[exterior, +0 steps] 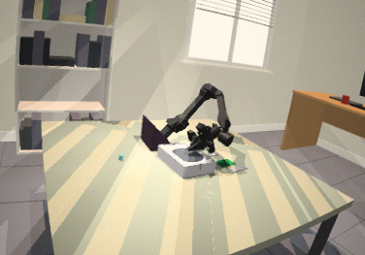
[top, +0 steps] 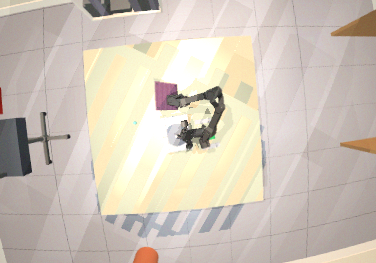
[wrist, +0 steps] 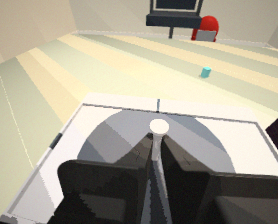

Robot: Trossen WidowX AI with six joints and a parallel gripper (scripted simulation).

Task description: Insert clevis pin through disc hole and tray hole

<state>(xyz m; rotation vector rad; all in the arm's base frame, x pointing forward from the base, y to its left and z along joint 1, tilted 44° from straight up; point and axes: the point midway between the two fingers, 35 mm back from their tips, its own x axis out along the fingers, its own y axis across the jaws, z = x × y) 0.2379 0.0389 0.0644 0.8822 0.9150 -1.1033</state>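
Right now my gripper tip is 30 mm above the grey aluminium disc and 10 mm to the right of it. Round my gripper tip: green flat square (230 mm to the left, 80 mm below); then rimmed tray (40 mm below, 10 mm to the left, 10 mm behind); then steel clevis pin (10 mm below).
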